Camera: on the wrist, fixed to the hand. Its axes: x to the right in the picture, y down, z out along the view.
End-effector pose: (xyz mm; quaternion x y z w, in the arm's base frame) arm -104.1 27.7 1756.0 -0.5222 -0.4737 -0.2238 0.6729
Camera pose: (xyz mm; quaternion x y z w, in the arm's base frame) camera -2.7 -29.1 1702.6 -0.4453 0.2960 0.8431 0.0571
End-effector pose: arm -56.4 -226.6 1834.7 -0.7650 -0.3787 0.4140 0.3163
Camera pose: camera 48.1 -296.9 1812.7 0.1638 -0.6723 -0.5390 0.4802
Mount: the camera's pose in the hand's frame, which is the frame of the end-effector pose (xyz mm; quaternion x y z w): -11.8 86.8 -93.2 -0.0633 0.3137 -0.9456 0.0580
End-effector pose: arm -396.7 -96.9 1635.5 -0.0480 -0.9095 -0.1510 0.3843
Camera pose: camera -307.0 -43.2 1709.1 0.8803 0.0320 -0.4448 0.1618
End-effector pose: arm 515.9 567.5 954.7 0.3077 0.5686 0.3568 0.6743
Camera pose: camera 411.4 606.8 1017.1 -0.6745 0.5129 -0.4844 0.2176
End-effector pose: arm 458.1 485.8 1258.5 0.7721 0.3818 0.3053 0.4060
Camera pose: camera 408.8 479.7 1376.4 -0.4377 0.8603 -0.0998 0.2414
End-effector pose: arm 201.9 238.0 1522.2 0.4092 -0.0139 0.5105 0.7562
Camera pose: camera 91.3 300.5 1507.5 -0.1711 0.5910 -0.5580 0.5568
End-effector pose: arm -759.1 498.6 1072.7 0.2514 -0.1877 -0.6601 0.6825
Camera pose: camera -635.0 519.4 1050.0 -0.3560 -0.4827 0.6167 0.5098
